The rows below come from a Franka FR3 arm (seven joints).
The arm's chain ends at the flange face. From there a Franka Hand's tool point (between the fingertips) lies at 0.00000 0.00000 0.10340 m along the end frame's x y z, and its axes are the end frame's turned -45 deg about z.
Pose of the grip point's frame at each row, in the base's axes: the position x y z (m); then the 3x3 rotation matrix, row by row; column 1 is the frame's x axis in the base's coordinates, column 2 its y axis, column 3 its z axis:
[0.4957, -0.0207, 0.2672], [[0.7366, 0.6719, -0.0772], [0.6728, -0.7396, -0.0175], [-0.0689, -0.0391, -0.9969]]
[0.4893, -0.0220, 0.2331], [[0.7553, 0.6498, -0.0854], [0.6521, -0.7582, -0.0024], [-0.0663, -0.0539, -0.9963]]
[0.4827, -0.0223, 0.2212], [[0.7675, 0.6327, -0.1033], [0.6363, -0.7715, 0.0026], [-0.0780, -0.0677, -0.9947]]
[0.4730, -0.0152, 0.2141], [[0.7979, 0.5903, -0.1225], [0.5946, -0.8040, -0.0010], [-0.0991, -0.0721, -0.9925]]
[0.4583, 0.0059, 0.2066], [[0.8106, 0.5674, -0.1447], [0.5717, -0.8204, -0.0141], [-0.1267, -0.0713, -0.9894]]
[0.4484, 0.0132, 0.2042], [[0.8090, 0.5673, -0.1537], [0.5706, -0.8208, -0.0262], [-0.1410, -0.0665, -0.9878]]
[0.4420, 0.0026, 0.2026], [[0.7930, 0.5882, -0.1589], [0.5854, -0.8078, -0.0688], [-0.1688, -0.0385, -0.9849]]
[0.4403, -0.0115, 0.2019], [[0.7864, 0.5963, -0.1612], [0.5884, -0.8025, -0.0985], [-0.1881, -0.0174, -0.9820]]
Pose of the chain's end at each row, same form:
[0.5037, -0.0189, 0.3703], [[0.9960, -0.0457, -0.0772], [-0.0472, -0.9987, -0.0175], [-0.0764, 0.0211, -0.9969]]
[0.4981, -0.0218, 0.3361], [[0.9936, -0.0746, -0.0854], [-0.0750, -0.9972, -0.0024], [-0.0850, 0.0088, -0.9963]]
[0.4934, -0.0226, 0.3241], [[0.9901, -0.0953, -0.1033], [-0.0956, -0.9955, 0.0026], [-0.1030, 0.0073, -0.9947]]
[0.4857, -0.0151, 0.3167], [[0.9816, -0.1468, -0.1225], [-0.1481, -0.9890, -0.0010], [-0.1211, 0.0191, -0.9925]]
[0.4733, 0.0074, 0.3089], [[0.9744, -0.1720, -0.1447], [-0.1759, -0.9844, -0.0141], [-0.1400, 0.0392, -0.9894]]
[0.4643, 0.0159, 0.3063], [[0.9732, -0.1709, -0.1537], [-0.1769, -0.9839, -0.0262], [-0.1467, 0.0527, -0.9878]]
[0.4584, 0.0097, 0.3044], [[0.9767, -0.1448, -0.1589], [-0.1573, -0.9851, -0.0688], [-0.1466, 0.0921, -0.9849]]
[0.4570, -0.0013, 0.3034], [[0.9777, -0.1344, -0.1612], [-0.1514, -0.9835, -0.0985], [-0.1453, 0.1207, -0.9820]]

